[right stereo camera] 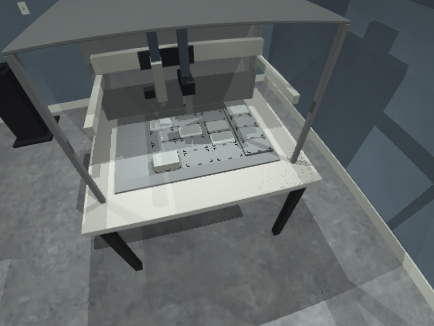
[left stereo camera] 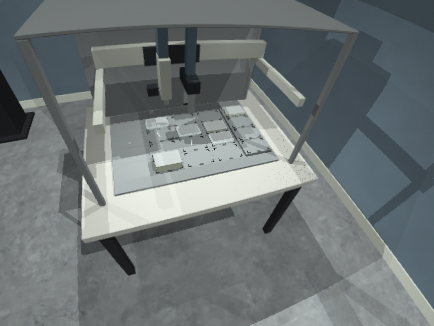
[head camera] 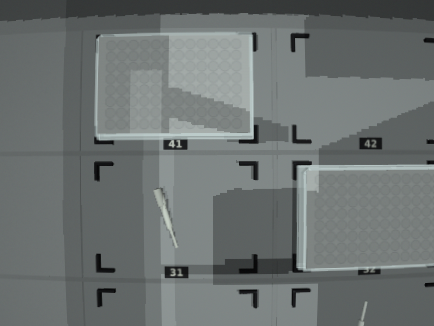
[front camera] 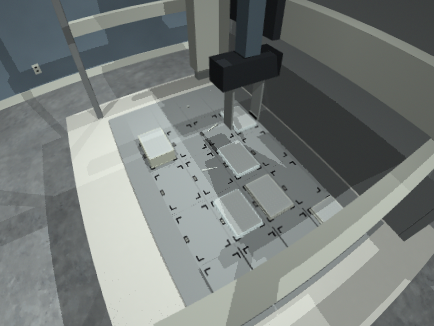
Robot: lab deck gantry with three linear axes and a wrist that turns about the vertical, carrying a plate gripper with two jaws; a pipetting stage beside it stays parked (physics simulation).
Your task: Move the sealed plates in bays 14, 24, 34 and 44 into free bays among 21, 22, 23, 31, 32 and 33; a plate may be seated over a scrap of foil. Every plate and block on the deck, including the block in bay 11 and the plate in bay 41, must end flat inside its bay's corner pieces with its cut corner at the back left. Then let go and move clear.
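My gripper is open and empty, raised near the back of the deck, right of bay 41. Bay 41's plate lies flat within its corner pieces, cut corner at the back left. A sealed plate lies in bay 32; its right end is out of the head view, and no foil shows. Further plates lie in bay 33, bay 23 and bay 44. The thick block stands in bay 11.
A thin pale stick lies in bay 31. Another pale stick lies in bay 22. The parked pipetting stage hangs left of my gripper. The front beam hides part of the deck's right side in the front view.
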